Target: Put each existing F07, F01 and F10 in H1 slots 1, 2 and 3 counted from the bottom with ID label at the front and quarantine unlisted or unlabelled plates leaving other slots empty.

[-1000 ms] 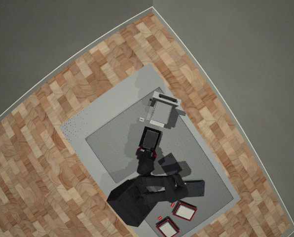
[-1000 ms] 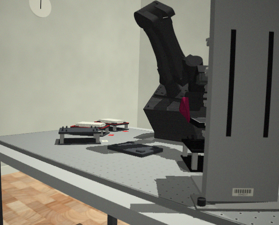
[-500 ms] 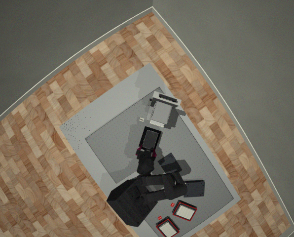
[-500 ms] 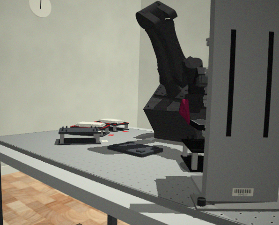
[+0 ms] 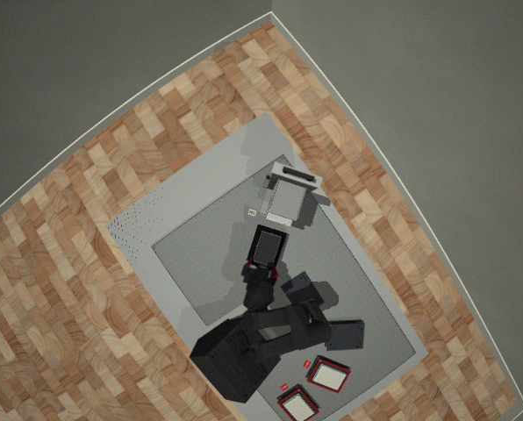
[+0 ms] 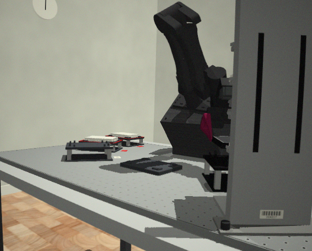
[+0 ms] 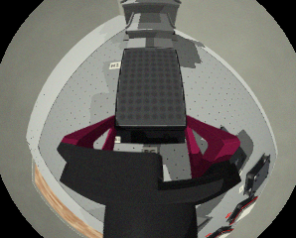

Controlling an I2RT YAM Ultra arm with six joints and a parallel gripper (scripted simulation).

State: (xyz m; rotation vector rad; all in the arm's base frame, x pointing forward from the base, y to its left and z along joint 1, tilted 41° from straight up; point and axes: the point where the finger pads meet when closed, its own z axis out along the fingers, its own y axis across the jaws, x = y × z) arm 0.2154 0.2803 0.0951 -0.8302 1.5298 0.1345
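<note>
My gripper is now 40 mm to the right of the dark 96-well plate and 40 mm short of it. The rest, counted from my hand: N6 deck label: 320 mm to the right, 110 mm below, 110 mm ahead; H1 deck label: 200 mm to the left, 110 mm below, 40 mm ahead; grey hotel back wall: 230 mm to the left, 200 mm ahead, 90 mm above.
</note>
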